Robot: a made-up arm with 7 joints. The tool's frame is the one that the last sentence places.
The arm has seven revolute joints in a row. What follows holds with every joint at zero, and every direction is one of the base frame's.
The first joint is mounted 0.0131 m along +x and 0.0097 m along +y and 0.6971 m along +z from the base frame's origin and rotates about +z.
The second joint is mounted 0.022 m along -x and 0.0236 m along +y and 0.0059 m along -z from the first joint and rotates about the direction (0, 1, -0.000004).
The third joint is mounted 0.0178 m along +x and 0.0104 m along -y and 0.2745 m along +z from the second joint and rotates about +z.
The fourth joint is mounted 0.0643 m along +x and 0.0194 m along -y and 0.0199 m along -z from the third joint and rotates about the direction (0, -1, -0.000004).
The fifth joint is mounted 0.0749 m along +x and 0.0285 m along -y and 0.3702 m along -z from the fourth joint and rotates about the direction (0, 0.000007, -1).
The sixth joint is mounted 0.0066 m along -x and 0.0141 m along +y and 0.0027 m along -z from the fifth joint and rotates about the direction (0, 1, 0.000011).
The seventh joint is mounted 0.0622 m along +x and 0.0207 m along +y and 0.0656 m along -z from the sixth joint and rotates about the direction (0, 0.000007, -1).
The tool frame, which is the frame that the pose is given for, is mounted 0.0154 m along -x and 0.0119 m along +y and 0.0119 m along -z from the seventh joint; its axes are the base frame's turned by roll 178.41, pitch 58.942 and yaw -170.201 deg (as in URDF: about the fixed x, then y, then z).
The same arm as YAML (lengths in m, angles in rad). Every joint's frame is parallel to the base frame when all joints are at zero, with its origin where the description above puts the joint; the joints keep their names.
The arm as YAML. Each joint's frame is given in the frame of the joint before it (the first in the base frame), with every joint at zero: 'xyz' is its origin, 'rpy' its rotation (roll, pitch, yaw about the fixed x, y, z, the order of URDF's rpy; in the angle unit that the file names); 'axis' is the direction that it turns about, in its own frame. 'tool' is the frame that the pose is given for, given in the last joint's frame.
units:
  length: m
  angle: rad
joints:
  - name: joint 1
    type: revolute
    origin:
      xyz: [0.0131, 0.0097, 0.6971]
      rpy: [0.0, 0.0, 0.0]
    axis: [0.0, 0.0, 1.0]
  - name: joint 2
    type: revolute
    origin:
      xyz: [-0.022, 0.0236, -0.0059]
      rpy: [0.0, 0.0, 0.0]
    axis: [0.0, 1.0, 0.0]
  - name: joint 3
    type: revolute
    origin:
      xyz: [0.0178, -0.0104, 0.2745]
      rpy: [0.0, 0.0, 0.0]
    axis: [0.0, 0.0, 1.0]
  - name: joint 4
    type: revolute
    origin:
      xyz: [0.0643, -0.0194, -0.0199]
      rpy: [0.0, 0.0, 0.0]
    axis: [0.0, -1.0, 0.0]
  - name: joint 5
    type: revolute
    origin:
      xyz: [0.0749, -0.0285, -0.3702]
      rpy: [0.0, 0.0, 0.0]
    axis: [0.0, 0.0, -1.0]
  - name: joint 6
    type: revolute
    origin:
      xyz: [-0.0066, 0.0141, -0.0027]
      rpy: [0.0, 0.0, 0.0]
    axis: [0.0, 1.0, 0.0]
  - name: joint 7
    type: revolute
    origin:
      xyz: [0.0622, 0.0207, -0.0656]
      rpy: [0.0, 0.0, 0.0]
    axis: [0.0, 0.0, -1.0]
tool:
  origin:
    xyz: [-0.0154, 0.0119, -0.0119]
    rpy: [3.1138, 1.0287, -2.9706]

